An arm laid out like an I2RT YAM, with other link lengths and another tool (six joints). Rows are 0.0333 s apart.
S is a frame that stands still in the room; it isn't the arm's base.
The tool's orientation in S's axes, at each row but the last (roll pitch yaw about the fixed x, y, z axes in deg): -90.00, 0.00, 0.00; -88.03, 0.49, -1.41; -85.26, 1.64, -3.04; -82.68, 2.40, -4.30
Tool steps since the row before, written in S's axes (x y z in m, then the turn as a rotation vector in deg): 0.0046, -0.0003, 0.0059, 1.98, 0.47, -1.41; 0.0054, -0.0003, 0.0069, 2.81, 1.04, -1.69; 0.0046, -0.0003, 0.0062, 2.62, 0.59, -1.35; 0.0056, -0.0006, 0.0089, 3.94, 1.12, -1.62
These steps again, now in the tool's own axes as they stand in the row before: 0.0046, -0.0059, -0.0003, 1.98, 1.41, 0.47; 0.0053, -0.0069, 0.0001, 2.80, 1.70, 1.05; 0.0044, -0.0063, 0.0005, 2.62, 1.33, 0.62; 0.0053, -0.0091, 0.0010, 3.91, 1.63, 1.22
